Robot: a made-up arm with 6 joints. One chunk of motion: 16 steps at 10 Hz.
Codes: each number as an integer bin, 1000 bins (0 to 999) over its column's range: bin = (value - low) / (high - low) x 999, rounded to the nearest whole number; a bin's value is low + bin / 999 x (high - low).
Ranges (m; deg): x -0.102..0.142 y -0.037..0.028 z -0.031..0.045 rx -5..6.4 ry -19.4..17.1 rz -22.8..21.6
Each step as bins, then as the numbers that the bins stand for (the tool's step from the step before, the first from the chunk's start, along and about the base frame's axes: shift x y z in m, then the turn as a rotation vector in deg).
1 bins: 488 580 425 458 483 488
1 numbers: 0.01719 0.00074 0.00133 0.226 -1.753 -1.111
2 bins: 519 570 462 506 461 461
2 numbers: 0.02476 0.00009 0.00415 0.774 -2.557 -2.311
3 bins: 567 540 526 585 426 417
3 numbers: 0.03649 -0.00186 0.00902 1.676 -3.835 -4.267
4 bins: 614 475 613 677 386 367
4 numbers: 0.04797 -0.00609 0.01563 2.726 -5.297 -6.489
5 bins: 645 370 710 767 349 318
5 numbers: 0.05554 -0.01293 0.02301 3.753 -6.649 -8.667
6 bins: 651 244 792 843 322 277
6 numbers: 0.05700 -0.02112 0.02925 4.620 -7.635 -10.489
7 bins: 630 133 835 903 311 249
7 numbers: 0.05187 -0.02835 0.03252 5.305 -8.037 -11.733
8 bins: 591 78 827 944 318 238
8 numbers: 0.04235 -0.03192 0.03191 5.772 -7.781 -12.222
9 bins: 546 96 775 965 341 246
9 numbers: 0.03136 -0.03075 0.02796 6.012 -6.941 -11.867
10 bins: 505 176 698 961 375 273
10 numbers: 0.02134 -0.02555 0.02210 5.966 -5.699 -10.667
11 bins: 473 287 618 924 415 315
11 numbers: 0.01353 -0.01833 0.01602 5.544 -4.237 -8.800
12 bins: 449 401 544 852 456 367
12 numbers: 0.00767 -0.01091 0.01039 4.723 -2.739 -6.489
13 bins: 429 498 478 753 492 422
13 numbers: 0.00278 -0.00460 0.00536 3.593 -1.424 -4.044
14 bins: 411 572 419 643 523 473
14 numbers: -0.00162 0.00022 0.00088 2.338 -0.291 -1.778
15 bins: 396 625 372 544 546 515
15 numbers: -0.00528 0.00367 -0.00270 1.208 0.549 0.089
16 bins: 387 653 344 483 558 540
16 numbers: -0.00748 0.00549 -0.00483 0.512 0.987 1.200
